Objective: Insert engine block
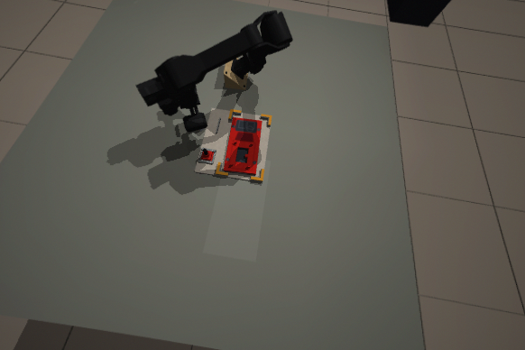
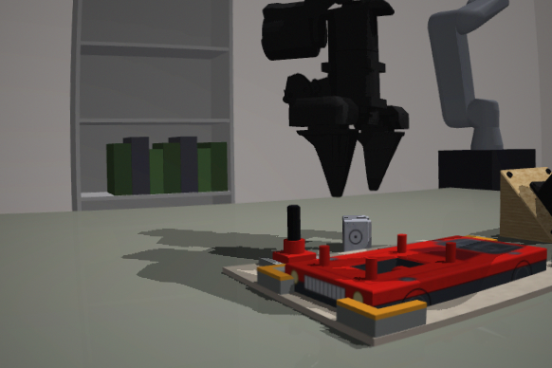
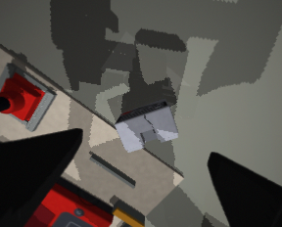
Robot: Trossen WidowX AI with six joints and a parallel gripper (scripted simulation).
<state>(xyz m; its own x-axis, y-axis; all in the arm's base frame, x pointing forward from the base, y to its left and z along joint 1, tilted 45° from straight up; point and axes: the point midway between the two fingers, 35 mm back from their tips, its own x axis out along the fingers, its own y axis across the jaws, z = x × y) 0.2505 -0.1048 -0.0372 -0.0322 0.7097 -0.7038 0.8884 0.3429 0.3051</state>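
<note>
Right now my gripper tip is 4 cm above the grey engine block.
</note>
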